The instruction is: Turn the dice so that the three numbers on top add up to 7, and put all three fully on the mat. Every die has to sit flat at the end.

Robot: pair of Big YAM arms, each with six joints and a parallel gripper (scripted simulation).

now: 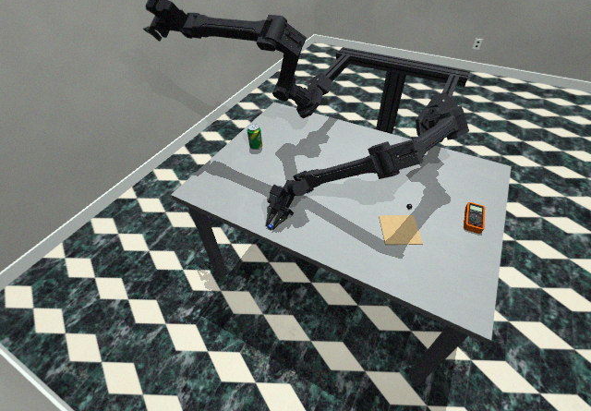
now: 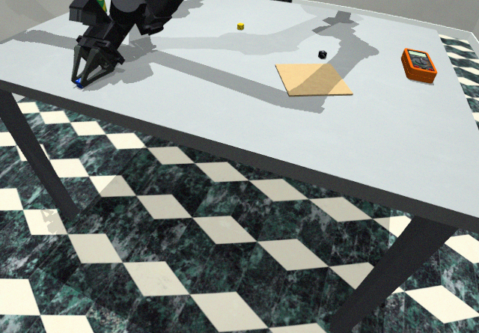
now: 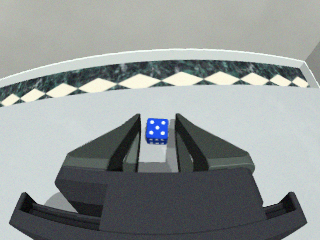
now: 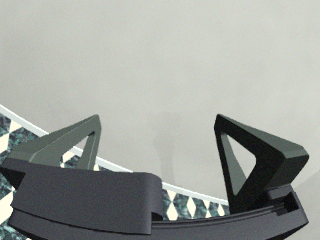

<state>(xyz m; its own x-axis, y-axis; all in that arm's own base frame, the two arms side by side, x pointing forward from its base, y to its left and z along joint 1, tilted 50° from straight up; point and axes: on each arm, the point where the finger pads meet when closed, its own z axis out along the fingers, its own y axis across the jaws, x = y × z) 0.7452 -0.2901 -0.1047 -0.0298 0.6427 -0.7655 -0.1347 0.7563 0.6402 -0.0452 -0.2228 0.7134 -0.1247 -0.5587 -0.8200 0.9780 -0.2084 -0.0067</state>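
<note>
The blue die is 1 cm below my left hand. From my left hand the other things lie so: tan mat: 18 cm behind, 48 cm to the left, 1 cm below; black die: 31 cm behind, 49 cm to the left, 1 cm below; yellow die: 43 cm behind, 24 cm to the left, 1 cm below.
</note>
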